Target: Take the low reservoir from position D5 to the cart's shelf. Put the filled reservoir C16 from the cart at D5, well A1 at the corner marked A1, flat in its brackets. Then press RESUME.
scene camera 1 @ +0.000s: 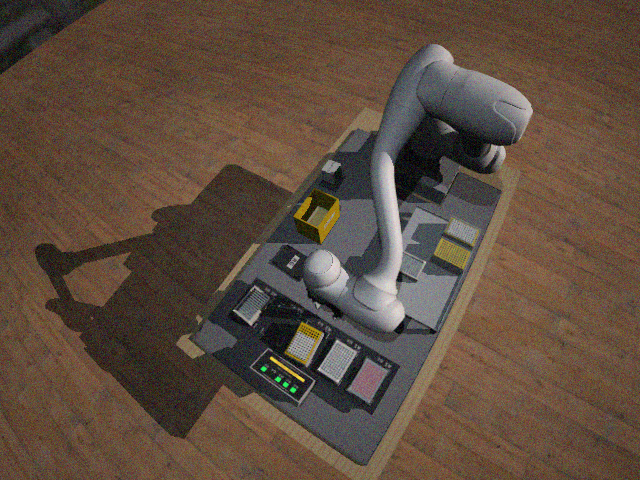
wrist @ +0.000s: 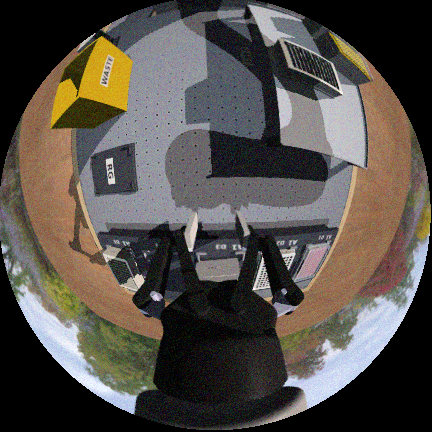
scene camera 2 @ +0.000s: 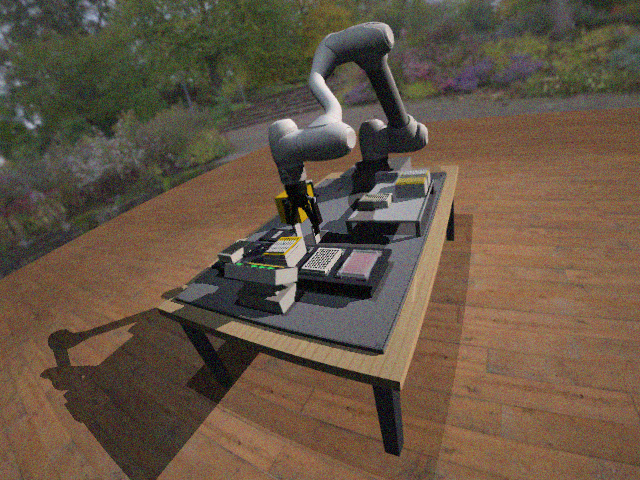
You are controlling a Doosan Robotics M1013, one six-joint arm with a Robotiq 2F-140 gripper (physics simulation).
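Seen in the pictures: gripper, fingertip midpoint: [scene camera 1: 327, 311] [wrist: 216, 219] [scene camera 2: 309, 241]; arm's base, link origin: [scene camera 1: 425, 154] [scene camera 2: 376, 165].
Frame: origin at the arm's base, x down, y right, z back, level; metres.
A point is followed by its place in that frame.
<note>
The low reservoir [scene camera 1: 251, 304] {x 0.009, y 0.342, z -0.961 m} [scene camera 2: 231, 251] {x -0.004, y 0.335, z -0.989 m} [wrist: 124, 269] {x -0.001, y 0.317, z -0.944 m} sits at D5, at the left end of the dark deck [scene camera 1: 273, 330] {x 0.028, y 0.222, z -1.005 m} [scene camera 2: 336, 285] {x 0.038, y -0.117, z -1.095 m}. A second reservoir [scene camera 1: 412, 266] {x -0.003, y -0.138, z -0.560 m} [scene camera 2: 374, 200] {x -0.013, y -0.120, z -0.600 m} [wrist: 312, 65] {x -0.006, y -0.114, z -0.564 m}, with a slotted top, lies on the cart's shelf [scene camera 1: 439, 299] {x 0.019, y -0.279, z -0.631 m} [scene camera 2: 387, 212] {x 0.019, y -0.180, z -0.654 m} [wrist: 345, 130] {x 0.019, y -0.205, z -0.673 m}; the arm partly covers it in scene camera 1. My gripper [scene camera 2: 306, 235] {x 0.037, y 0.081, z -0.847 m} [wrist: 216, 219] {x 0.037, y 0.081, z -0.847 m} is half open and empty, pointing down above the deck's back edge near D3. Its fingers are hidden in scene camera 1. The control panel [scene camera 1: 282, 377] {x -0.044, y 0.093, z -1.131 m} [scene camera 2: 261, 272] {x -0.054, y 0.053, z -1.175 m} shows green buttons; the RESUME label is not readable.
A yellow-topped rack [scene camera 1: 305, 343] {x -0.040, y 0.081, z -0.996 m} [scene camera 2: 285, 249] {x -0.042, y 0.057, z -1.034 m} [wrist: 218, 269] {x -0.002, y 0.086, z -0.934 m} stands at D3, a white plate [scene camera 1: 337, 360] {x 0.015, y -0.037, z -0.993 m} at D2, a pink plate [scene camera 1: 368, 380] {x 0.015, y -0.161, z -1.006 m} at D1. The RG block [scene camera 1: 289, 261] {x 0.073, y 0.324, z -0.724 m} [wrist: 114, 169] {x 0.071, y 0.293, z -0.721 m} and yellow WASTE bin [scene camera 1: 316, 215] [wrist: 105, 75] {x -0.003, y 0.240, z -0.532 m} stand behind. Two racks share the cart.
</note>
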